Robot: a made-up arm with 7 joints.
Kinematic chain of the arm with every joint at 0, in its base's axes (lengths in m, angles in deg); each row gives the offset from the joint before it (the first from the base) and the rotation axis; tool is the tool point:
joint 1: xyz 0 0 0.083 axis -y
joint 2: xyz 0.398 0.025 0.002 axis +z
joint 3: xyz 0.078 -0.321 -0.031 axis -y
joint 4: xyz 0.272 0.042 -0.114 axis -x
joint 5: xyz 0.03 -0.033 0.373 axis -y
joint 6: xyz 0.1 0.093 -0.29 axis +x
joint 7: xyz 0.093 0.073 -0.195 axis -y
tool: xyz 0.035 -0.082 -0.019
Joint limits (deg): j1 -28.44..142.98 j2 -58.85..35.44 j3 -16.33..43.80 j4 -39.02..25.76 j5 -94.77..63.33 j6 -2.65..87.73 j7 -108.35..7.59
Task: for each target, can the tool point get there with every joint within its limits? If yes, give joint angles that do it. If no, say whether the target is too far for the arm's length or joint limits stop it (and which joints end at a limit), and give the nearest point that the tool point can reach.
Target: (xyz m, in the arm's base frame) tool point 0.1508 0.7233 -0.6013
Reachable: no: joint limits stop it (at a limit: joint 1, joint 2, joint 3, joint 4, joint 6) | nearest point 0.5636 0.3559 -0.6014 | short by 0.553 m
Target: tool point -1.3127 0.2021 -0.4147
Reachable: no: joint limits stop it (at a limit: joint 1, joint 2, joint 3, joint 5) | nearest point -1.1027 0.1372 -0.0137 | short by 0.457 m
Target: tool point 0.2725 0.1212 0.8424
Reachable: yes | joints 81.64 24.50 30.79 16.56 -34.75 52.63 -65.38
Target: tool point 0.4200 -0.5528 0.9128
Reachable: yes | joints 34.93 -44.32 38.18 11.15 42.95 21.90 -77.06
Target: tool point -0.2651 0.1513 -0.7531
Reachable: no: joint limits stop it (at a limit: joint 1, joint 2, joint 3, joint 4) | nearest point 0.0976 -0.1582 -0.3760 | short by 0.608 m
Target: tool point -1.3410 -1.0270 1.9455
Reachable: no: too far | nearest point -0.7753 -0.4899 1.1597 | short by 1.107 m
